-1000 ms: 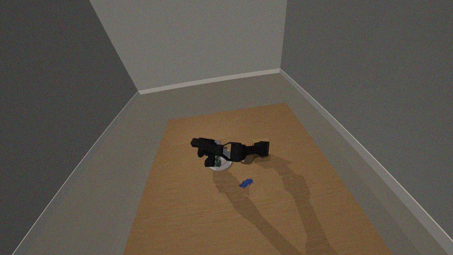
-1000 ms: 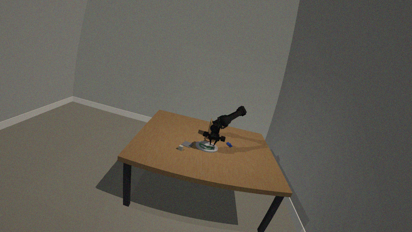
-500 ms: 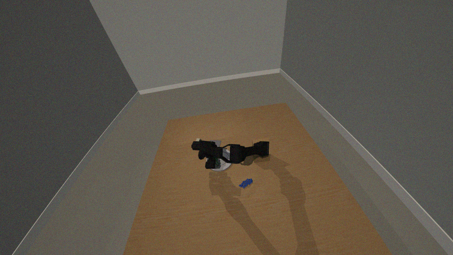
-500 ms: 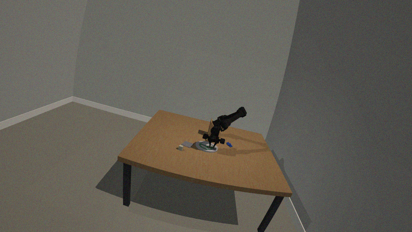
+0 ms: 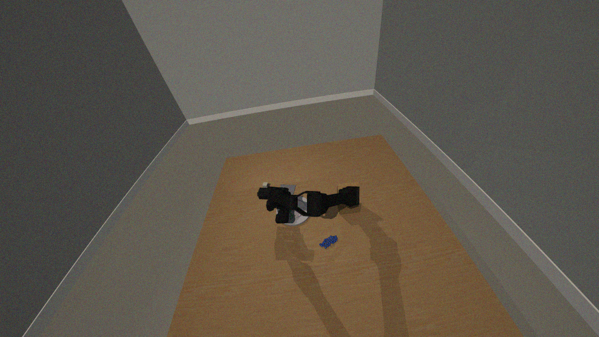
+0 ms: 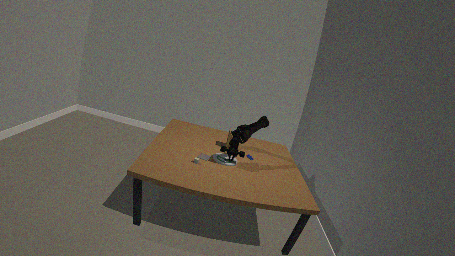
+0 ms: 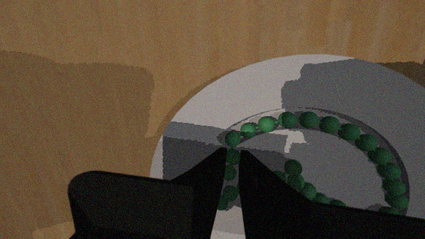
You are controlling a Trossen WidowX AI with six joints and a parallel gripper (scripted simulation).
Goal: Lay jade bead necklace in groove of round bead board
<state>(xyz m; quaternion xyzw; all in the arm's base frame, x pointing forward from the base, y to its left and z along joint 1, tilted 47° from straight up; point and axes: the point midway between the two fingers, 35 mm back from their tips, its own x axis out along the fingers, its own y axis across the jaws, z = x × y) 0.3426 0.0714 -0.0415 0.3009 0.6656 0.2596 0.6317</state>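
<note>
Right now the round bead board is 40 mm behind my gripper tip, 40 mm to the right of it and 10 mm below it. From my gripper tip the other things lie so: pale block 140 mm ahead, 240 mm to the right; then flat grey plate 200 mm to the right, 10 mm below.
</note>
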